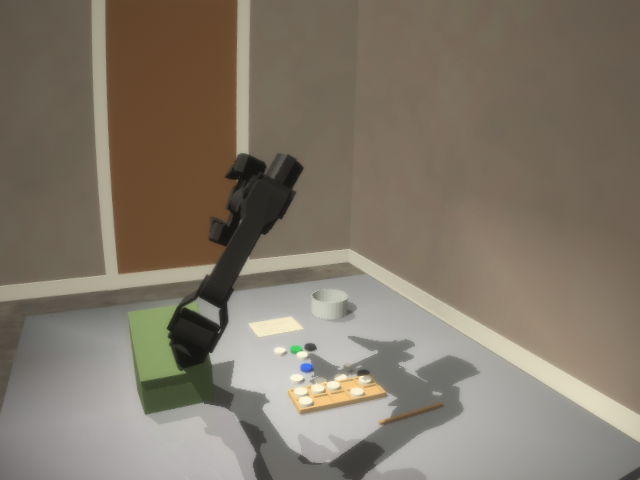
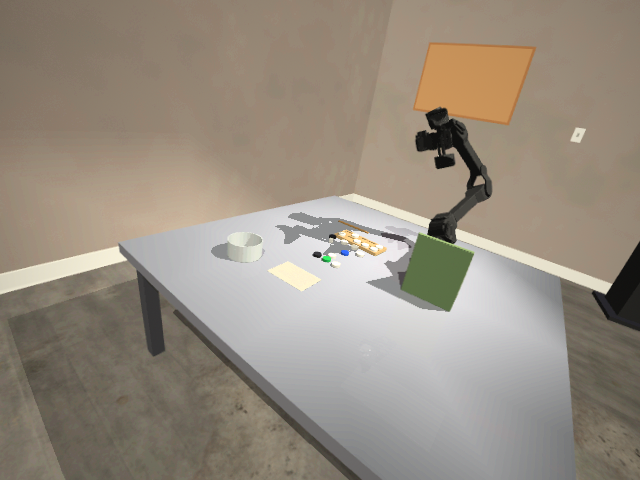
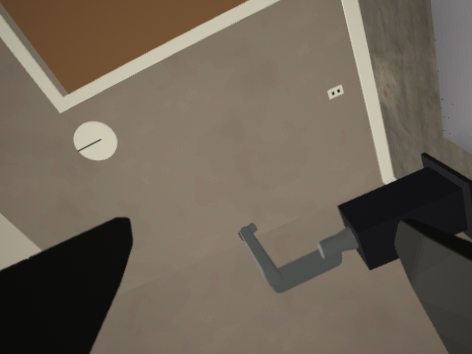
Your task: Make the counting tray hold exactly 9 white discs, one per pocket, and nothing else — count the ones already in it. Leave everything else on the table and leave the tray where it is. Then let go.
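The orange counting tray (image 1: 336,405) (image 2: 376,253) lies flat, with white discs in several pockets: three along the back row's left, one at its right end (image 1: 364,379), and two in the front row, one (image 1: 306,401) at the left and one (image 1: 356,392) right of centre. Other pockets look bare. Loose white discs lie behind the tray, including a disc (image 1: 296,378) (image 2: 360,253), a disc (image 1: 279,351) (image 2: 336,264) and a disc (image 1: 341,377) close to its back edge. My gripper (image 1: 230,198) (image 2: 442,140) (image 3: 263,231) is open and empty, high above the table and away from the tray.
A blue disc (image 1: 306,367) (image 2: 344,252), green disc (image 1: 296,349) (image 2: 326,258), black discs (image 1: 310,346) (image 1: 363,372) and a small grey piece (image 1: 347,367) lie behind the tray. A bowl (image 1: 329,305) (image 2: 245,248), paper (image 1: 275,326) (image 2: 293,275), stick (image 1: 412,413) (image 2: 353,226) and green block (image 1: 173,395) (image 2: 438,272) surround them.
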